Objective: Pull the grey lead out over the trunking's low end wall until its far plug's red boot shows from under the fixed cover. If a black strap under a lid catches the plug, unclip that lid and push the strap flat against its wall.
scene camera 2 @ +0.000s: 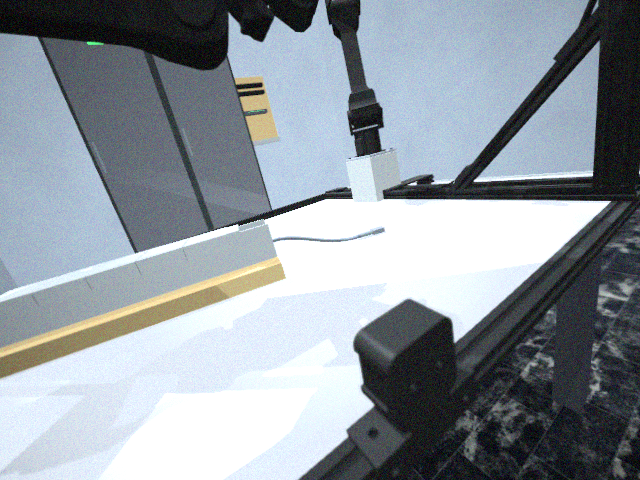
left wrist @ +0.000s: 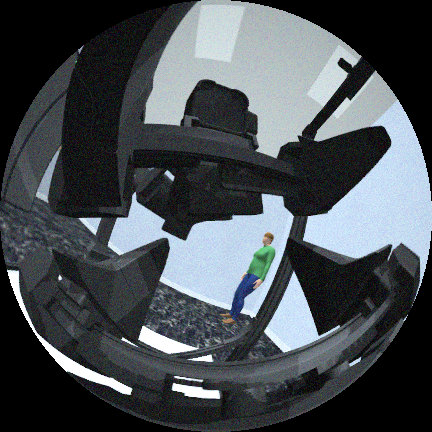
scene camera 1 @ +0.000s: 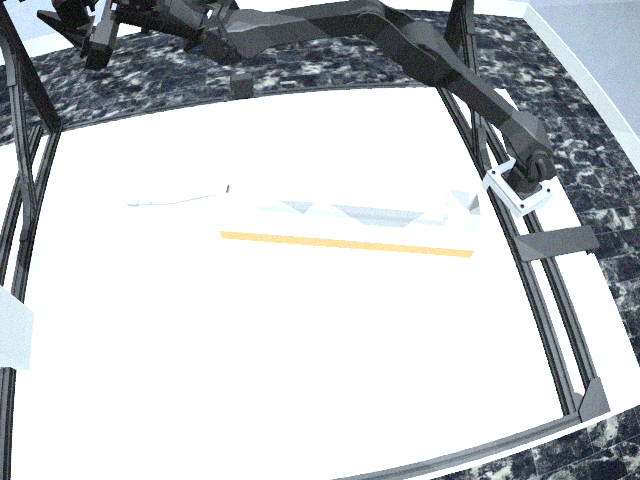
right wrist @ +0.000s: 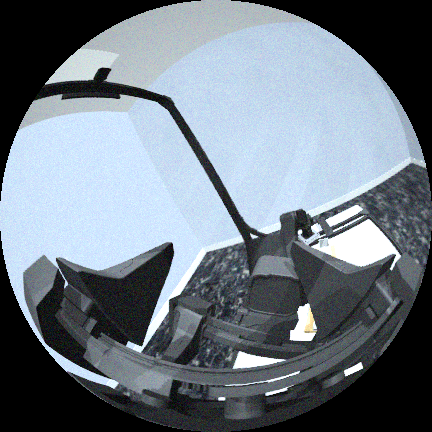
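Observation:
The grey lead lies on the table, reaching from the trunking's end at the left in scene camera 1 to its free end. The pale trunking stands on an orange base strip. A small dark mark shows at that end. Glare hides the lids and cover edges; no red boot or black strap can be made out. My left gripper is open and empty, raised beyond the table's far edge. My right gripper is open and empty, also raised, close to the left one.
The left arm reaches across above the table's far edge. Its white mount is at the right. The right arm's white mount is at the left. A black camera block sits on the frame rail. A person stands beyond.

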